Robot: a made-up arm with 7 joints.
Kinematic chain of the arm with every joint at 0, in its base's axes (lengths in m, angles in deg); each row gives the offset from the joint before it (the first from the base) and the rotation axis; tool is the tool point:
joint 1: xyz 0 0 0.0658 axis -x
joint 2: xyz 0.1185 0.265 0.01 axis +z
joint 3: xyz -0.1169 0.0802 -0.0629 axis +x
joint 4: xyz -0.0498 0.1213 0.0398 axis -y
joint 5: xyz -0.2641 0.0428 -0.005 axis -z
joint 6: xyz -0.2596 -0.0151 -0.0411 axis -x
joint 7: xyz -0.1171 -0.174 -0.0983 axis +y
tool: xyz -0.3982 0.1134 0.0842
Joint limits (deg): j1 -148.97..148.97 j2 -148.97..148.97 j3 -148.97..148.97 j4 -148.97..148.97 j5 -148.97..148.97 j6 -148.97..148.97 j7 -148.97..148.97
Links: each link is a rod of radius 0.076 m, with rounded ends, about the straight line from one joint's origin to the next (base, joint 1, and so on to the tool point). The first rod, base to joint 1, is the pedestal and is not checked.
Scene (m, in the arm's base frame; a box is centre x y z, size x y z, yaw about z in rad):
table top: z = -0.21
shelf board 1: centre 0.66 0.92 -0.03 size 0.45 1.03 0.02 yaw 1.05
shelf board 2: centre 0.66 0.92 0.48 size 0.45 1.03 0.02 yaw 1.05
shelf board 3: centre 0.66 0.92 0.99 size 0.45 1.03 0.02 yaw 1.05
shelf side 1: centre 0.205 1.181 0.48 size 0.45 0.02 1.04 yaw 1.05
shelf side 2: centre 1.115 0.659 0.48 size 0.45 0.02 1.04 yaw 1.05
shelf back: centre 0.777 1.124 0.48 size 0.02 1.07 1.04 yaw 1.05
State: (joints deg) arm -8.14 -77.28 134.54 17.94 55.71 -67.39 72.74
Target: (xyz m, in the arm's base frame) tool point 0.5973 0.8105 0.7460
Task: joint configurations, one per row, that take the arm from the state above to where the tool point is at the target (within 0.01 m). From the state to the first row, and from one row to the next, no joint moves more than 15 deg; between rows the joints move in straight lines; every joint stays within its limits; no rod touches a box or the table.
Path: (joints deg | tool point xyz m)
1: -20.48 -70.60 138.15 13.62 54.16 -71.62 79.20 | -0.2027 0.9438 0.6678
2: -32.81 -63.92 141.76 9.31 52.62 -75.86 85.65 | -0.2906 0.7784 0.7683
3: -45.15 -57.24 145.36 4.99 51.07 -80.09 92.11 | -0.3608 0.5994 0.8258
4: -57.48 -50.56 148.97 0.67 49.53 -84.33 98.56 | -0.4135 0.4203 0.8401
5: -47.59 -61.88 147.07 14.45 51.11 -84.05 98.43 | -0.1977 0.5115 0.9181
6: -37.70 -73.19 145.17 28.22 52.70 -83.77 98.30 | 0.0426 0.5785 0.9131
7: -27.82 -84.50 143.27 41.99 54.28 -83.48 98.16 | 0.2658 0.5864 0.8438
8: -17.93 -95.82 141.37 55.77 55.86 -83.20 98.03 | 0.4327 0.5235 0.7460
9: -17.60 -98.82 131.40 45.87 51.98 -79.17 84.22 | 0.5309 0.6694 0.7573
10: -17.28 -101.82 121.43 35.96 48.10 -75.14 70.42 | 0.5973 0.8105 0.7460

